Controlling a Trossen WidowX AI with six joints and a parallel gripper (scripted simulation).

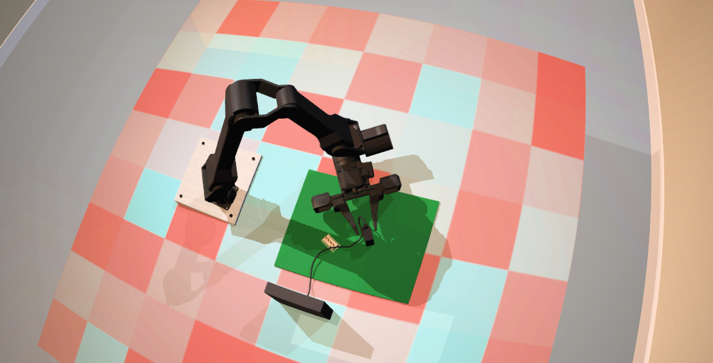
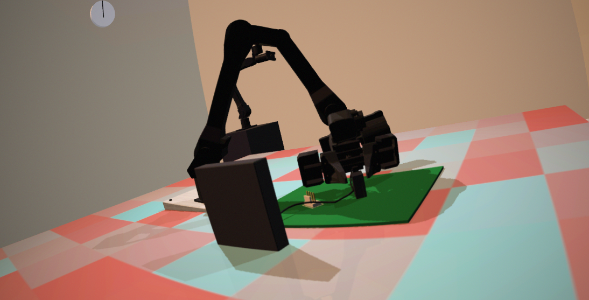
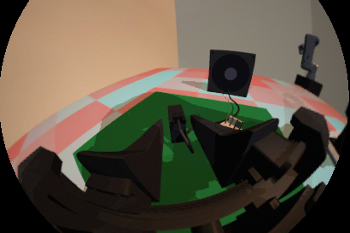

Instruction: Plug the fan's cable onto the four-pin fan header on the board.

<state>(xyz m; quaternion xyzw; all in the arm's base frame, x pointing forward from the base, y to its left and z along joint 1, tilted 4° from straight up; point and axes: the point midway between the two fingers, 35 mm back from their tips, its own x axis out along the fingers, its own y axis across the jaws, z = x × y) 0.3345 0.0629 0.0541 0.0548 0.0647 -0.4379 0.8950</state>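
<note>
Now: gripper tip 10 mm above the black plug. The rest, counted from my gripper tip: green board 50 mm below, 20 mm behind, 10 mm to the right; four-pin fan header 70 mm behind, 40 mm to the right, 30 mm below; black fan 190 mm to the right, 60 mm behind, 30 mm above.
</note>
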